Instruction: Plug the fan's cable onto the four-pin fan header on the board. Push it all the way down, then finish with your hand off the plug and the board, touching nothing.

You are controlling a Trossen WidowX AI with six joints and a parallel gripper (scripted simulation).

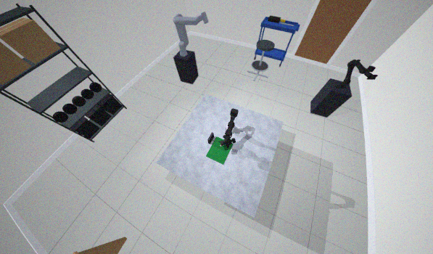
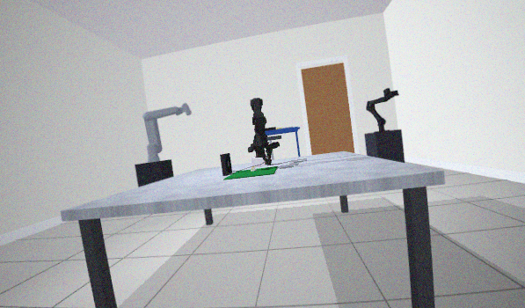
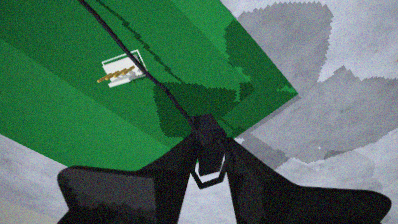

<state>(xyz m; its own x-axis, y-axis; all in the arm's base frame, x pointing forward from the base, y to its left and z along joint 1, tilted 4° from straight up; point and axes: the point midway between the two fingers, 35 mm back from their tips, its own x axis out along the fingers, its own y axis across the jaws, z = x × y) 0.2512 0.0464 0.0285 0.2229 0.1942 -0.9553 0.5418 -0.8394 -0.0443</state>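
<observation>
My gripper tip is 8 cm short of the green board, 8 cm to the left of it and 6 cm above it. Also, from my gripper tip: black fan plug (1 cm ahead); black fan (1 cm behind, 23 cm to the right, 1 cm above).
</observation>
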